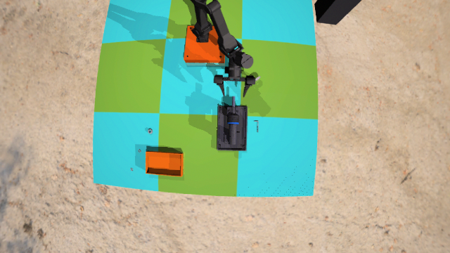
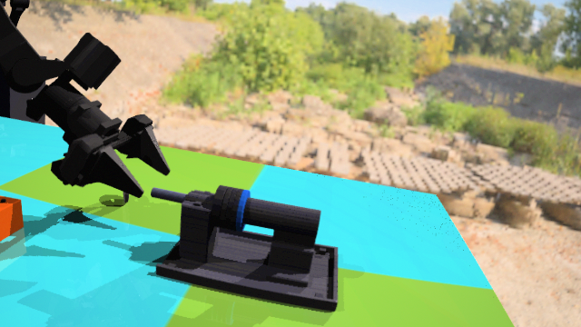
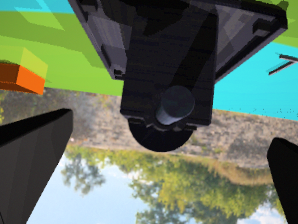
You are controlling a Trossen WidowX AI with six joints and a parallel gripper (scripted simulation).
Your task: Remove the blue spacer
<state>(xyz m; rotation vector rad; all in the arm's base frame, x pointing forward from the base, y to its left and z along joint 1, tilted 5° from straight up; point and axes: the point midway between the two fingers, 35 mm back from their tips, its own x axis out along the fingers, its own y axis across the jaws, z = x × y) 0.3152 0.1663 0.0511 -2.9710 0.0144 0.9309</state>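
Right now the shaft is 100 mm ahead of my gripper tip and 10 mm below it. Round my gripper tip: blue spacer: 120 mm ahead, 10 mm below; black spacer: 110 mm ahead, 10 mm below; nut: 440 mm to the right, 170 mm ahead, 90 mm below.
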